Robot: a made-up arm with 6 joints.
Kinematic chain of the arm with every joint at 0, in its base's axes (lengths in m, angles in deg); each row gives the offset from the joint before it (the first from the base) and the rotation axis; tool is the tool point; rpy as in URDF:
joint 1: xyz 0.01 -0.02 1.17 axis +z
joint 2: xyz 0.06 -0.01 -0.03 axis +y
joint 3: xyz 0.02 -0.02 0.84 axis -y
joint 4: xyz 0 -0.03 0.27 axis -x
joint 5: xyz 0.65 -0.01 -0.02 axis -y
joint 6: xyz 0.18 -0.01 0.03 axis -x
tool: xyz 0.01 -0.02 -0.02 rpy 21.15 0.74 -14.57
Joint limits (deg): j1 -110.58..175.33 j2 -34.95..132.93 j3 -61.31..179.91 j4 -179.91..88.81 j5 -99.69..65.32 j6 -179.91..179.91
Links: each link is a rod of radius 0.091 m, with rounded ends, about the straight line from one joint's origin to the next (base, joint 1, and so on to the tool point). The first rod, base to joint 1, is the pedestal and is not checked.
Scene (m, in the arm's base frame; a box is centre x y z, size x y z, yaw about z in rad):
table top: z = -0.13
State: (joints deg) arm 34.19 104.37 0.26 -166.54 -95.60 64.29
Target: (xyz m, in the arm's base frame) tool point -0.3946 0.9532 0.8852
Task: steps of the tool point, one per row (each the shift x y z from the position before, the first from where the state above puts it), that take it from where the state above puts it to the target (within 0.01 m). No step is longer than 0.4 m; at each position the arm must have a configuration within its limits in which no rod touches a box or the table.
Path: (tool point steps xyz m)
1: -0.1926 0.2466 0.1504
2: -0.2680 0.1672 0.1530
3: -0.3080 0.0658 0.1517
4: -0.3074 -0.0430 0.1459
5: -0.2662 -0.1426 0.1361

